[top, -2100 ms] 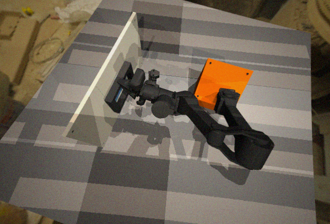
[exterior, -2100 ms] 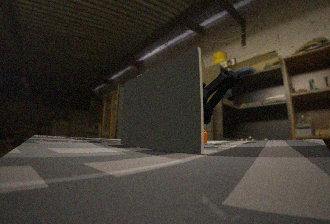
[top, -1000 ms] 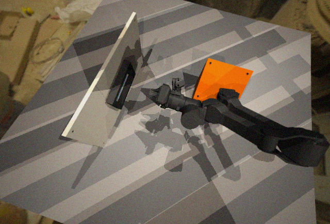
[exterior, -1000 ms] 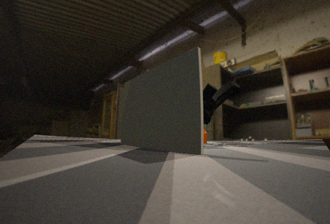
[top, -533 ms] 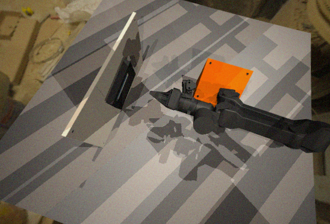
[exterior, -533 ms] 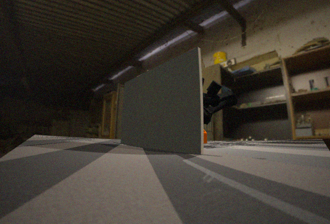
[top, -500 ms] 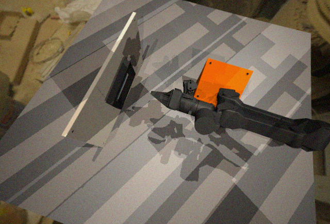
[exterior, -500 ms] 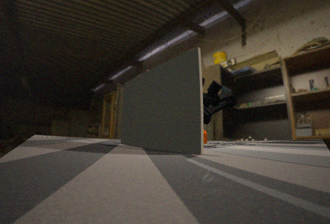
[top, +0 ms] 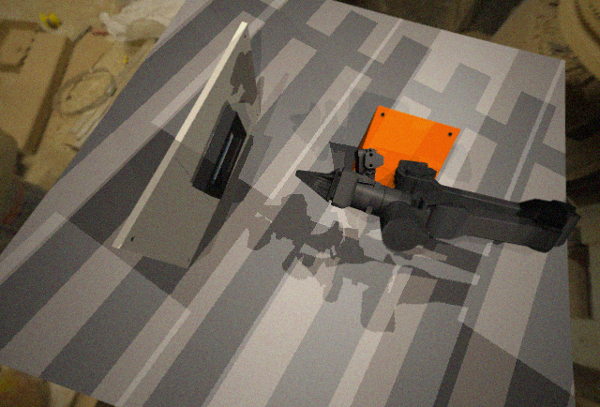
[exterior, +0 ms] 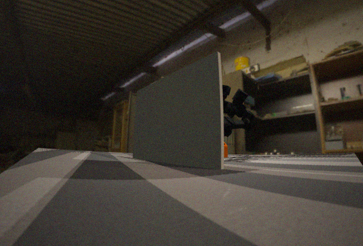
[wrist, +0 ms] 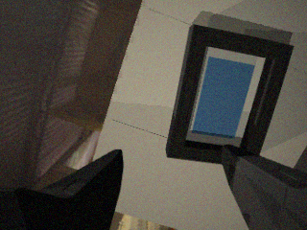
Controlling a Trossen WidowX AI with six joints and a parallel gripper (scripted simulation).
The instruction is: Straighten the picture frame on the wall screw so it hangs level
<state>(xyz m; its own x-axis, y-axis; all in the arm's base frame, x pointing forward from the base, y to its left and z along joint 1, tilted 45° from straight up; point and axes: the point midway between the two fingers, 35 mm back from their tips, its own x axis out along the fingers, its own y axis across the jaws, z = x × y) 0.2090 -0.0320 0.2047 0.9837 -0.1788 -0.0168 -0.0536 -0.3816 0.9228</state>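
Right now my gripper tip is 180 mm short of the picture frame, 40 mm to the left of it and 80 mm above it. Also, from my gripper tip: grey wall panel 190 mm ahead, 40 mm to the right, 90 mm below.
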